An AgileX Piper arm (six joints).
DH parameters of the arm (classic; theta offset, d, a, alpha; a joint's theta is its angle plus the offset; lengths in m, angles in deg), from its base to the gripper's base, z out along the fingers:
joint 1: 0 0.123 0 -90
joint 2: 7.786 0 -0.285 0
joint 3: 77.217 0 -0.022 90
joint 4: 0 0.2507 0 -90
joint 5: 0 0 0 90
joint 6: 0 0.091 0 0
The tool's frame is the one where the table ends.
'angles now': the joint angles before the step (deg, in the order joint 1, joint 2, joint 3, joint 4, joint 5, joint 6). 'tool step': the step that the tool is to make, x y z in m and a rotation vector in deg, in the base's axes. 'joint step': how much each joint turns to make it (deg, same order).
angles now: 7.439, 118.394, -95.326, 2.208, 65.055, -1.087
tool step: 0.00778, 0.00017, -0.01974, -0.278, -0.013, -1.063
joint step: -0.027, 2.708, 0.000, -0.399, -2.720, 1.087
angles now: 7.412, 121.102, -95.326, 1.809, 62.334, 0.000
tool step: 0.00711, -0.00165, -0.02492, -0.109, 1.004, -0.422
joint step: -0.335, 3.376, -0.078, 0.050, -2.289, 0.000
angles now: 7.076, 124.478, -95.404, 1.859, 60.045, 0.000
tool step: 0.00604, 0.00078, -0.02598, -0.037, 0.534, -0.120
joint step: 0.000, 3.427, -0.002, 0.079, -2.892, 0.000
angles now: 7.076, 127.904, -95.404, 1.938, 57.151, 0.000
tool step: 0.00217, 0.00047, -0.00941, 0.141, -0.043, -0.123
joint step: 0.001, 1.234, 0.001, 0.177, -1.296, 0.000
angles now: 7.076, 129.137, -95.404, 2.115, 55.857, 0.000
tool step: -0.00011, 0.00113, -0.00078, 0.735, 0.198, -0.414
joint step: 0.001, 0.106, -0.001, 0.860, 0.001, 0.001
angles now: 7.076, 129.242, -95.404, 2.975, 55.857, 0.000
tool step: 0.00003, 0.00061, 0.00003, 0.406, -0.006, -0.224
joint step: 0.000, 0.001, 0.001, 0.461, -0.057, -0.001
